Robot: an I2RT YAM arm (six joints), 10 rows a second.
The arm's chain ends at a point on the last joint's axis. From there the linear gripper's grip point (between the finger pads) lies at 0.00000 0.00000 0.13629 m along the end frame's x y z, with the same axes.
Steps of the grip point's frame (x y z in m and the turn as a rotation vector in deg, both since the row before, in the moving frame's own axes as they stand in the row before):
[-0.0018 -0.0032 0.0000 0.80 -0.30 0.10]
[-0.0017 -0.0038 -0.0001 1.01 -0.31 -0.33]
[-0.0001 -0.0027 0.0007 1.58 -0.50 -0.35]
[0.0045 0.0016 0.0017 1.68 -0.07 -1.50]
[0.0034 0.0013 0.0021 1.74 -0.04 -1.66]
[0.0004 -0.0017 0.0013 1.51 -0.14 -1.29]
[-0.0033 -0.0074 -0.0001 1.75 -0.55 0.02]
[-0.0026 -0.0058 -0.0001 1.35 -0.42 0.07]
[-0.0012 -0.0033 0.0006 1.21 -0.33 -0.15]
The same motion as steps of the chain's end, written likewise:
[-0.0011 -0.0013 0.0000 0.80 -0.30 0.10]
[-0.0010 -0.0014 -0.0001 1.01 -0.31 -0.33]
[0.0011 0.0011 0.0008 1.58 -0.50 -0.35]
[0.0047 0.0056 0.0018 1.68 -0.07 -1.50]
[0.0036 0.0054 0.0022 1.74 -0.04 -1.66]
[0.0008 0.0019 0.0013 1.51 -0.14 -1.29]
[-0.0020 -0.0032 0.0000 1.75 -0.55 0.02]
[-0.0016 -0.0026 -0.0001 1.35 -0.42 0.07]
[-0.0004 -0.0004 0.0006 1.21 -0.33 -0.15]

